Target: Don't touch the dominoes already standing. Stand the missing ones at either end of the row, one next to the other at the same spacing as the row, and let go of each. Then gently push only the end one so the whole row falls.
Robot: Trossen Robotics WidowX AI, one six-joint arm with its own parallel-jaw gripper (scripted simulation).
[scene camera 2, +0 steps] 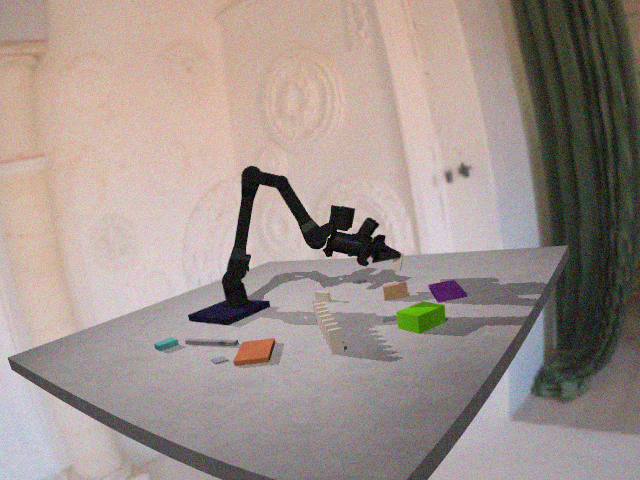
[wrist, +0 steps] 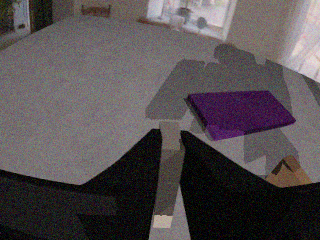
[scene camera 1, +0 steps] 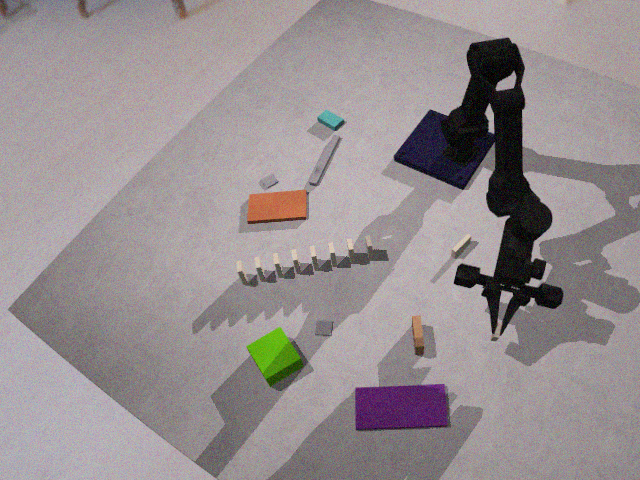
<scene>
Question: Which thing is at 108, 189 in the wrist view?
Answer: The gripper.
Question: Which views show the gripper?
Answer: Scene camera 2, the wrist view and scene camera 1: all of them.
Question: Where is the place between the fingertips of the gripper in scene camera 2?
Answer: At 401, 255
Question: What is the gripper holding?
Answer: A cream domino.
</scene>
